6 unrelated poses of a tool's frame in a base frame.
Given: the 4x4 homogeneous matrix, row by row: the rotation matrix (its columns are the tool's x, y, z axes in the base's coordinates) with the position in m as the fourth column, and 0 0 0 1 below. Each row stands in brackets.
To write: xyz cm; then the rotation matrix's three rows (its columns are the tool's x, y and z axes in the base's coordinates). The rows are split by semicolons. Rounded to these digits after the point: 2 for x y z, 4 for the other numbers.
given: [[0.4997 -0.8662 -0.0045 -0.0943], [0.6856 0.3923 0.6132 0.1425], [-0.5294 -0.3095 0.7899 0.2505], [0 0 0 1]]
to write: -9.43 14.25 25.05; 0.4997 -0.8662 -0.0045; 0.6856 0.3923 0.6132; -0.5294 -0.3095 0.7899
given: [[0.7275 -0.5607 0.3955 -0.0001], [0.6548 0.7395 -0.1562 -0.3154], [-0.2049 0.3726 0.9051 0.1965], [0 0 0 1]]
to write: -0.01 -31.54 19.65; 0.7275 -0.5607 0.3955; 0.6548 0.7395 -0.1562; -0.2049 0.3726 0.9051
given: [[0.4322 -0.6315 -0.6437 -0.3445], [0.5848 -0.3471 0.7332 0.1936], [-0.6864 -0.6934 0.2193 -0.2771], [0 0 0 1]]
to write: -34.45 19.36 -27.71; 0.4322 -0.6315 -0.6437; 0.5848 -0.3471 0.7332; -0.6864 -0.6934 0.2193
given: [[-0.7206 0.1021 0.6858 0.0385], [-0.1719 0.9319 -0.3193 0.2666], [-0.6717 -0.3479 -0.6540 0.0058], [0 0 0 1]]
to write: 3.85 26.66 0.58; -0.7206 0.1021 0.6858; -0.1719 0.9319 -0.3193; -0.6717 -0.3479 -0.6540
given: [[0.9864 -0.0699 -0.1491 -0.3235], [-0.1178 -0.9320 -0.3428 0.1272], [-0.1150 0.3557 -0.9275 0.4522], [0 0 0 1]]
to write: -32.35 12.72 45.22; 0.9864 -0.0699 -0.1491; -0.1178 -0.9320 -0.3428; -0.1150 0.3557 -0.9275
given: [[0.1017 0.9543 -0.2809 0.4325], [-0.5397 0.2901 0.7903 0.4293], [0.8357 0.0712 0.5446 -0.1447], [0 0 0 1]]
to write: 43.25 42.93 -14.47; 0.1017 0.9543 -0.2809; -0.5397 0.2901 0.7903; 0.8357 0.0712 0.5446
